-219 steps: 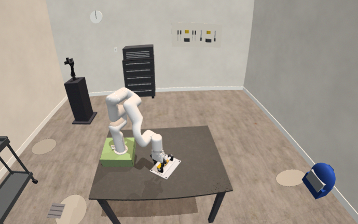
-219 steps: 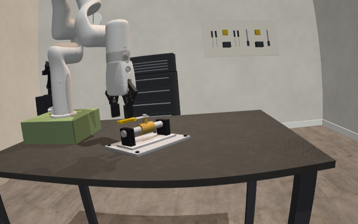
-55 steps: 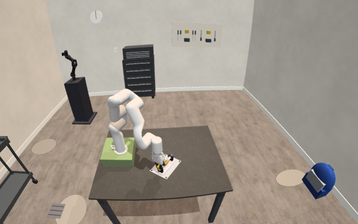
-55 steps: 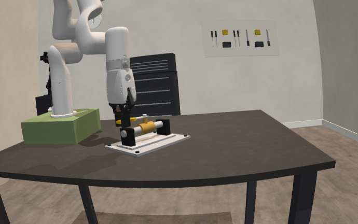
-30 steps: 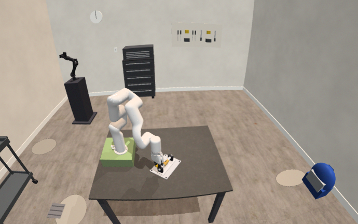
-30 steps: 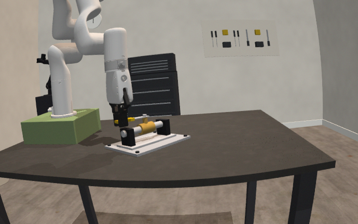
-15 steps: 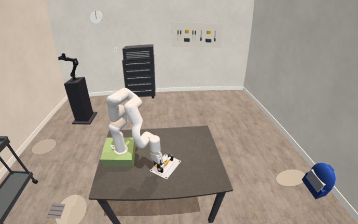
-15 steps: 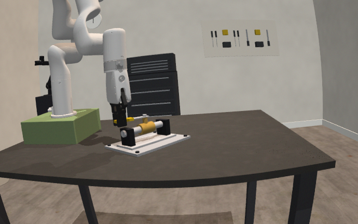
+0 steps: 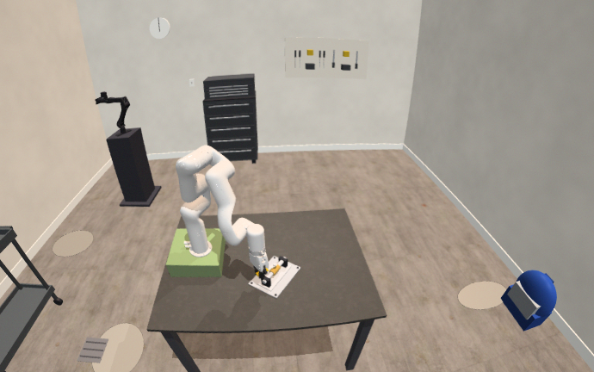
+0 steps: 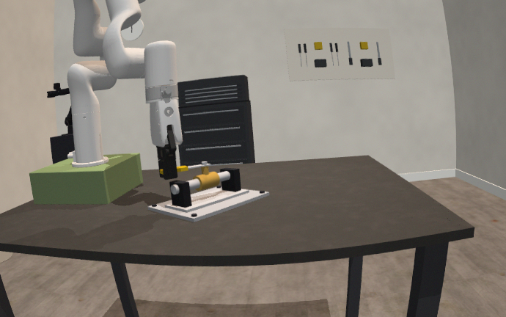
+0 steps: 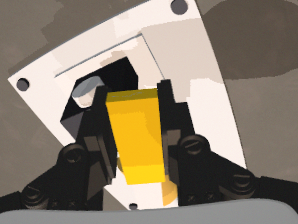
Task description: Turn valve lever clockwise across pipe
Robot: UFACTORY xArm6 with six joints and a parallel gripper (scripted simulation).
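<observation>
Now: the valve lever 40 mm ahead of my hand and 30 mm to the left of it.
</observation>
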